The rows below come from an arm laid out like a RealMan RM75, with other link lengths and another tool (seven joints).
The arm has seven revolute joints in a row. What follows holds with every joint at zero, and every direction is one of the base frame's.
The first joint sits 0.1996 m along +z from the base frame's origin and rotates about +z.
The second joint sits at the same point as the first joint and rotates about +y.
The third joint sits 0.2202 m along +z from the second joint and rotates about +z.
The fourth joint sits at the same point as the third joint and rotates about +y.
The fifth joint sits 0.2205 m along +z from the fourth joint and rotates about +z.
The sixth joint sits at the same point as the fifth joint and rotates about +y.
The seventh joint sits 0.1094 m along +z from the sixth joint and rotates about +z.
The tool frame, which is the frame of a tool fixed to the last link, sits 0.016 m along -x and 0.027 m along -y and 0.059 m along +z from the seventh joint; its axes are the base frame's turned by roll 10.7, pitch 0 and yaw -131.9 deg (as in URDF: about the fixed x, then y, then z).
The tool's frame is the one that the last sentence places.
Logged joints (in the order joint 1, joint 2, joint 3, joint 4, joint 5, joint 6, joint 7), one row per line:
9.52, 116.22, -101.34, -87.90, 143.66, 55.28, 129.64
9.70, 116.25, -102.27, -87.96, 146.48, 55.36, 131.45
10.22, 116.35, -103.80, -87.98, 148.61, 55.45, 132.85
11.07, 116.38, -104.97, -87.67, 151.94, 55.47, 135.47
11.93, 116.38, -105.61, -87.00, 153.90, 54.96, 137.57
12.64, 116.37, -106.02, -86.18, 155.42, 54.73, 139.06
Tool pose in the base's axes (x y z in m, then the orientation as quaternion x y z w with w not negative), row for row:
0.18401, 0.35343, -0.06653, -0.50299, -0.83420, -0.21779, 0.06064
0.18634, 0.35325, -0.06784, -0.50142, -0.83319, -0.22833, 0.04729
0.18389, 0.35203, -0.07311, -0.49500, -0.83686, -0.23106, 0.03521
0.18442, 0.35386, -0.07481, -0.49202, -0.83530, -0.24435, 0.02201
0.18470, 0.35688, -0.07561, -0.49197, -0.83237, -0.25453, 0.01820
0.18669, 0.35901, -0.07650, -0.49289, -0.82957, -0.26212, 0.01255
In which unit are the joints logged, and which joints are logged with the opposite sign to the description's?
The joints are logged in degrees. Opposite sign: joint 5, joint 6.
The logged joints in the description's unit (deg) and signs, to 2 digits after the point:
9.52, 116.22, -101.34, -87.90, -143.66, -55.28, 129.64
9.70, 116.25, -102.27, -87.96, -146.48, -55.36, 131.45
10.22, 116.35, -103.80, -87.98, -148.61, -55.45, 132.85
11.07, 116.38, -104.97, -87.67, -151.94, -55.47, 135.47
11.93, 116.38, -105.61, -87.00, -153.90, -54.96, 137.57
12.64, 116.37, -106.02, -86.18, -155.42, -54.73, 139.06

